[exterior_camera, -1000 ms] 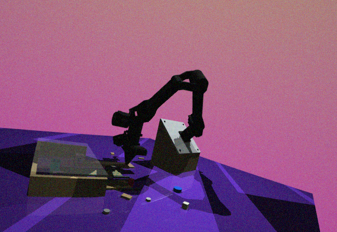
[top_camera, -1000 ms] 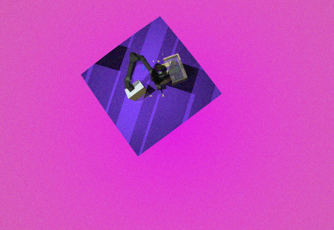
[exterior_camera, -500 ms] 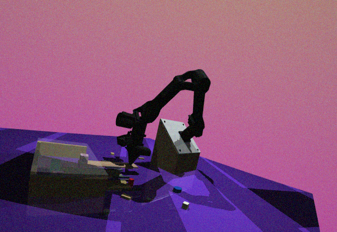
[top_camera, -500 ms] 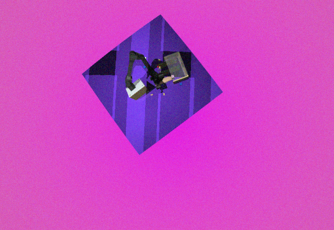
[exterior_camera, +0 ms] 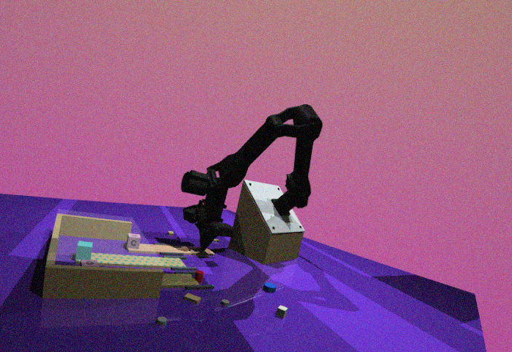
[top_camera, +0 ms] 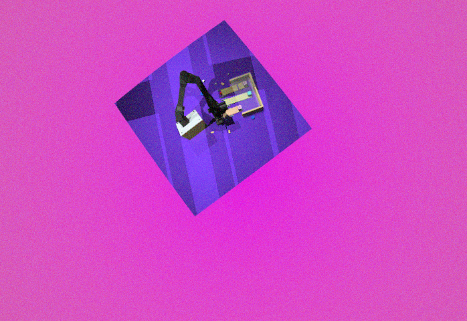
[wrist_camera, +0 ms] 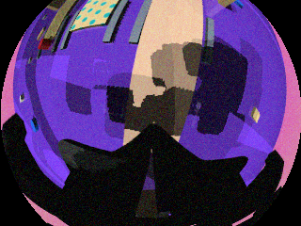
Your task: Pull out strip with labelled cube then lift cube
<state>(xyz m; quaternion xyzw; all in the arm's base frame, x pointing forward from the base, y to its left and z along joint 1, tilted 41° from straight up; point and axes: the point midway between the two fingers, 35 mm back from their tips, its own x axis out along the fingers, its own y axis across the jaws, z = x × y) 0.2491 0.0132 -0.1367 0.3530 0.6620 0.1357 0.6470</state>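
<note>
The tan strip lies 90 mm ahead of my gripper tip and 30 mm to the right of it. Also, from my gripper tip: red cylinder (150 mm ahead, 150 mm to the left, 10 mm above).
</note>
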